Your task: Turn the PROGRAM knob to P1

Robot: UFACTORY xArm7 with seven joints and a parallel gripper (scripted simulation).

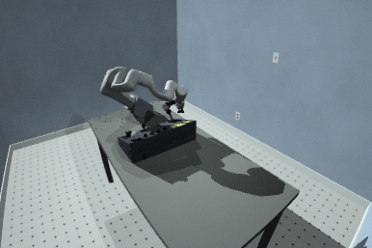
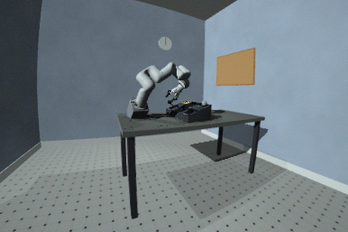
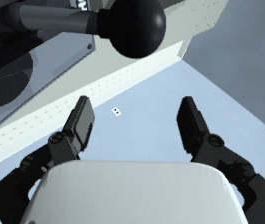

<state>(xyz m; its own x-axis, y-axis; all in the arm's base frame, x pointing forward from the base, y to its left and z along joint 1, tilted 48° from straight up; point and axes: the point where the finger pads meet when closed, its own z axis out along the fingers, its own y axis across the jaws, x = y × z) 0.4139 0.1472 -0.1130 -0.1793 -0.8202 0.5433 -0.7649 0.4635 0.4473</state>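
The lever lies 1 cm ahead of my hand, 6 cm to the right of it and 6 cm below it. From my hand the other things lie so: check switch 1 cm ahead, 18 cm to the right, 7 cm below; then mode knob 30 cm to the right, 6 cm below; then dark console 4 cm ahead, 25 cm to the right, 9 cm below.
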